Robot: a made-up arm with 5 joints.
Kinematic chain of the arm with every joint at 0, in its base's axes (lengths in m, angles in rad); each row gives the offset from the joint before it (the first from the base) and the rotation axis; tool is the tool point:
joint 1: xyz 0 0 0.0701 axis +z
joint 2: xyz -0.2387 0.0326 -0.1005 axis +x
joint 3: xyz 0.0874 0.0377 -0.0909 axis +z
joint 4: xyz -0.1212 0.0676 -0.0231 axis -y
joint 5: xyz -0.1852 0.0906 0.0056 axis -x
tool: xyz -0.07 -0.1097 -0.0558
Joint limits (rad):
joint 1: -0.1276..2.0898
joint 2: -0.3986..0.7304
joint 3: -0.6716..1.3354
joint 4: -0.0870..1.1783
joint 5: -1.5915..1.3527
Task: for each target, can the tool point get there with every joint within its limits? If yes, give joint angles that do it. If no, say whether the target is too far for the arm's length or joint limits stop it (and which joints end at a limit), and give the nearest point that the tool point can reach.
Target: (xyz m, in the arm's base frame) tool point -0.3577 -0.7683 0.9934
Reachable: no: too far | nearest point -0.2001 -0.4298 0.1950 | short by 0.881 m
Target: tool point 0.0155 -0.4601 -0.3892
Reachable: yes | joints 1.7387 -0.0843 0.4497 0.6012 -1.0486
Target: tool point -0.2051 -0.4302 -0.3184
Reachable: yes | joints 1.3135 0.1352 0.2374 0.5180 -0.0966
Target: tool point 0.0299 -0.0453 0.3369
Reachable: no: joint limits stop it (at a limit: joint 2, joint 3, joint 4, joint 5) | nearest point 0.2182 -0.3307 0.0939 | short by 0.419 m
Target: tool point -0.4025 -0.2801 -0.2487
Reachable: yes | joints 1.3993 0.6167 -0.2025 1.0061 -0.0777
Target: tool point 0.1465 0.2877 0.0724
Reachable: no: joint limits stop it (at a limit: joint 1, joint 2, joint 3, joint 4, joint 5) | nearest point -0.0486 0.5141 -0.1308 | short by 0.361 m
